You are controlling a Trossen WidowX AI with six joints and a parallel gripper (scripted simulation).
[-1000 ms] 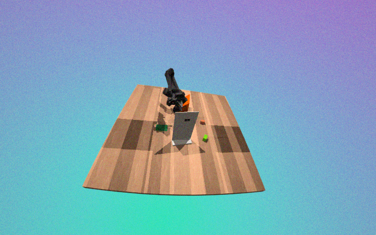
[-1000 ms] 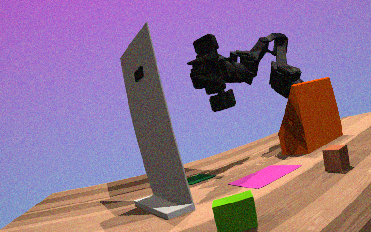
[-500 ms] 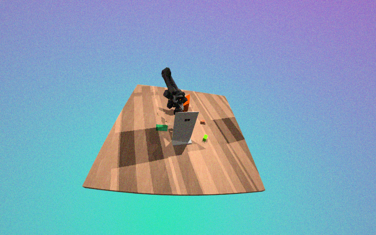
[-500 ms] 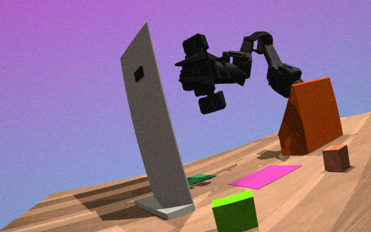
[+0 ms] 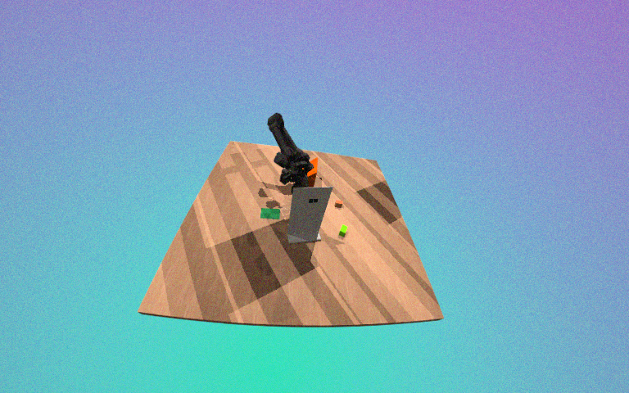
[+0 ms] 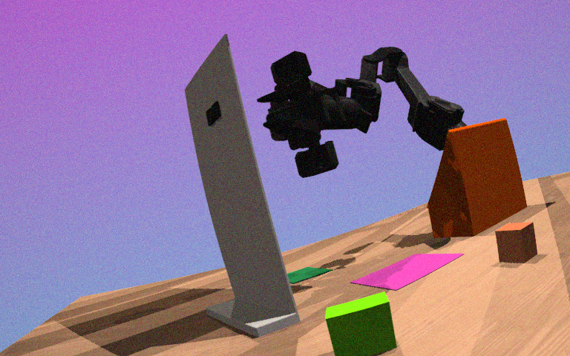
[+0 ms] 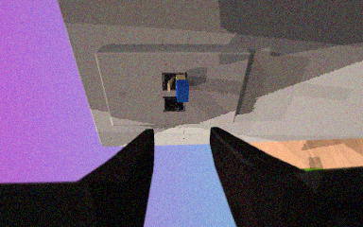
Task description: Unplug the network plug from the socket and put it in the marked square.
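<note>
My gripper tip is now 6 cm short of the network plug and 1 cm to the right of it. The rest, counted from my gripper tip: flat green patch (7 cm behind, 16 cm to the right, 25 cm below); then magenta square (11 cm behind, 8 cm to the left, 25 cm below); then grey panel (8 cm ahead, 1 cm to the left, 10 cm below).
</note>
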